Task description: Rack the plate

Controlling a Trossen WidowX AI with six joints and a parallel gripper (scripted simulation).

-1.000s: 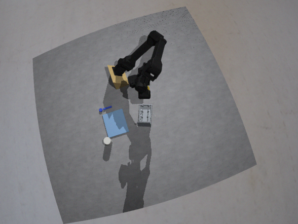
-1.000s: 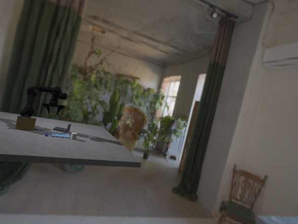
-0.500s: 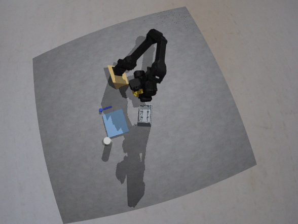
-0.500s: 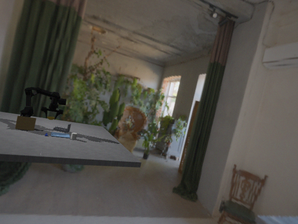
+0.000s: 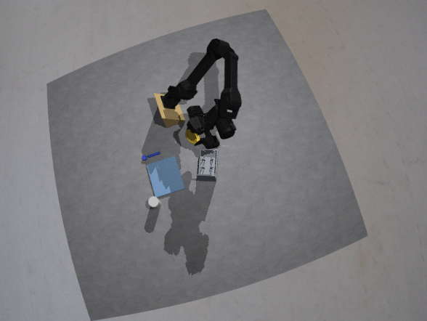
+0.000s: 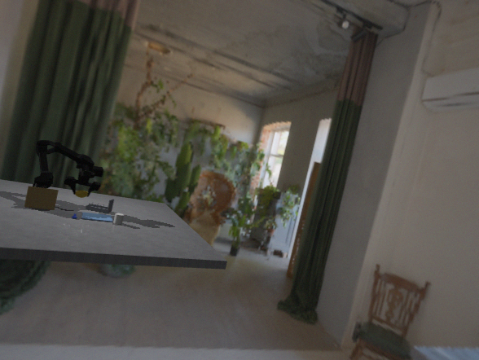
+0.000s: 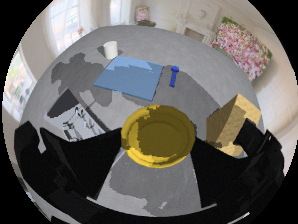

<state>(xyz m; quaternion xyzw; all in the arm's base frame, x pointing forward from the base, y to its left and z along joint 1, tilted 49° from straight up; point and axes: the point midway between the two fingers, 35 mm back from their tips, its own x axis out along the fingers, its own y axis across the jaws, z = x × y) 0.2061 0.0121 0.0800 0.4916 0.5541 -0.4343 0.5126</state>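
My gripper tip is 110 mm short of the grey dish rack, 30 mm to the right of it and 60 mm above it. Round my gripper tip: blue flat board (90 mm ahead, 160 mm to the right, 80 mm below); yellow plate (10 mm to the left, 10 mm above); blue spoon (20 mm behind, 200 mm to the right, 80 mm below).
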